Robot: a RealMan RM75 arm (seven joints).
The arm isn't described. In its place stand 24 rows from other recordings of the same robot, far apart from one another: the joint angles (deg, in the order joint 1, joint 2, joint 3, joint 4, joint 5, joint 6, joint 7), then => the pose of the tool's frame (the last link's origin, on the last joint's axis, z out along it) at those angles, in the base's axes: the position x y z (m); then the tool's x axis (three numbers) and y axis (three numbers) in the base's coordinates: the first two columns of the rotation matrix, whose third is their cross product.
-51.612, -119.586, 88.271, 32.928, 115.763, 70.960, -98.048 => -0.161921 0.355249 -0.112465 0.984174 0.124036 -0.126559 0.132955 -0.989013 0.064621
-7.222, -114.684, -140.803, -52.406, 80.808, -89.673, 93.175 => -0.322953 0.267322 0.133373 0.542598 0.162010 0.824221 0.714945 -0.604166 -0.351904
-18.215, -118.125, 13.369, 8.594, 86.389, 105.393, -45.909 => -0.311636 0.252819 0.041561 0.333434 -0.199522 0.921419 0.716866 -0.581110 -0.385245
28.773, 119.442, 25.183, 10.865, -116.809, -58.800, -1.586 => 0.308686 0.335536 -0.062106 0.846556 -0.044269 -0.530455 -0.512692 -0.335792 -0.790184
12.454, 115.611, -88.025, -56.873, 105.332, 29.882, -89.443 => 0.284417 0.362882 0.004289 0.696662 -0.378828 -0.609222 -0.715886 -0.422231 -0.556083
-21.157, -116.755, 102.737, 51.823, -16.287, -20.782, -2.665 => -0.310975 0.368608 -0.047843 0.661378 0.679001 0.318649 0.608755 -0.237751 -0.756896
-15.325, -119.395, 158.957, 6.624, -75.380, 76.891, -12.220 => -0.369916 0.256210 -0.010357 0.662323 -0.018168 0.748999 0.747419 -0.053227 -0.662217
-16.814, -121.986, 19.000, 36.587, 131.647, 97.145, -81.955 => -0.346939 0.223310 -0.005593 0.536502 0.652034 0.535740 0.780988 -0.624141 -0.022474
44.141, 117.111, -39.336, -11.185, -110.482, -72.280, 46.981 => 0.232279 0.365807 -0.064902 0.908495 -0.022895 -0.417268 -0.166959 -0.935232 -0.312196
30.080, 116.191, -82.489, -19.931, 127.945, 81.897, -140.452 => 0.221824 0.329832 -0.035999 0.694785 0.133960 -0.706632 -0.227454 -0.891148 -0.392581
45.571, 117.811, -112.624, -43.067, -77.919, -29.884, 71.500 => 0.113687 0.393391 -0.127099 0.969777 0.221655 -0.101987 0.153850 -0.879936 -0.449492
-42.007, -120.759, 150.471, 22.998, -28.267, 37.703, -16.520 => -0.187291 0.348819 -0.157778 0.891530 0.084712 0.444970 0.325119 -0.803677 -0.498397
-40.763, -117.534, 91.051, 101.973, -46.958, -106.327, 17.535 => -0.053919 0.288770 0.003201 0.872774 0.409380 -0.265847 0.365001 -0.908958 -0.201418
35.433, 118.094, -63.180, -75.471, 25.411, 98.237, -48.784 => 0.218799 0.354955 0.050856 0.720370 -0.642771 0.260601 -0.514980 -0.747360 -0.419819
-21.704, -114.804, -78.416, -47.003, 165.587, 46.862, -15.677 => -0.208626 0.399743 0.045566 0.569986 -0.266582 0.777206 0.706517 -0.323879 -0.629235
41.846, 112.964, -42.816, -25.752, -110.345, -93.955, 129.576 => 0.211477 0.360286 0.005886 0.249932 -0.913877 -0.319943 -0.829466 -0.372545 0.416170
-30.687, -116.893, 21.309, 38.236, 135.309, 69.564, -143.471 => -0.355312 0.349898 0.045858 -0.189285 0.759062 0.622893 0.979720 0.188453 0.068068
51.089, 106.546, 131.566, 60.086, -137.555, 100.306, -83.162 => 0.152009 0.417429 0.115452 0.990310 -0.071961 0.118778 -0.039262 -0.965462 -0.257568
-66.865, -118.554, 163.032, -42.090, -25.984, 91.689, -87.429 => -0.137734 0.444763 0.055063 0.720717 0.278270 0.634927 0.511006 -0.832168 -0.215336
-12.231, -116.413, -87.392, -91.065, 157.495, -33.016, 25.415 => -0.192535 0.379735 0.056716 0.919507 0.282261 0.273560 0.366474 -0.363944 -0.856295
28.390, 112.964, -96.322, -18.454, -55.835, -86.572, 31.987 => 0.245892 0.282703 -0.053939 0.785635 0.195159 -0.587104 0.040544 -0.963146 -0.265906
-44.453, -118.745, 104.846, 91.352, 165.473, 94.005, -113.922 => -0.083378 0.343985 -0.023378 0.573886 -0.342051 -0.744081 -0.554026 -0.831273 -0.045171
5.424, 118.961, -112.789, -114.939, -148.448, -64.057, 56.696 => 0.101707 0.255627 -0.030488 0.194625 0.849954 0.489592 0.979304 -0.196641 -0.047921
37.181, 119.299, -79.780, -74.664, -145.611, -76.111, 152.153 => 0.153426 0.387608 -0.006862 0.762877 -0.646388 -0.014183 -0.571988 -0.664517 -0.480881
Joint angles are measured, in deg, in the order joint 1, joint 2, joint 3, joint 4, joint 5, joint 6, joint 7. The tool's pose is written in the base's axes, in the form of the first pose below.
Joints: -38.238, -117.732, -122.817, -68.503, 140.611, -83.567, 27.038
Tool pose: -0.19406 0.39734 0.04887 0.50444 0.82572 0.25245 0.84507 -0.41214 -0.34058
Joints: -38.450, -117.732, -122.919, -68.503, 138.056, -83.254, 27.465
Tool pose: -0.18639 0.39885 0.04842 0.51239 0.81318 0.27604 0.84868 -0.43042 -0.30739
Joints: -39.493, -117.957, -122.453, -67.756, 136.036, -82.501, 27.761
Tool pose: -0.17508 0.40223 0.04335 0.52585 0.80020 0.28838 0.84580 -0.45603 -0.27689
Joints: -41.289, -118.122, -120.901, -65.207, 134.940, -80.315, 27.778
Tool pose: -0.16491 0.40831 0.03186 0.53762 0.79334 0.28561 0.84022 -0.47567 -0.26032
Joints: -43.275, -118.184, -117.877, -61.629, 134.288, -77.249, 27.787
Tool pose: -0.15665 0.41377 0.01471 0.55571 0.78904 0.26193 0.82812 -0.49750 -0.25827
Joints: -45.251, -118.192, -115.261, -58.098, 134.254, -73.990, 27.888
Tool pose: -0.15121 0.41940 -0.00001 0.57363 0.78281 0.24116 0.81435 -0.51329 -0.27087
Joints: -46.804, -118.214, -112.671, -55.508, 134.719, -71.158, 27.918
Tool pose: -0.14748 0.42340 -0.01194 0.59622 0.77274 0.21771 0.79492 -0.53027 -0.29482
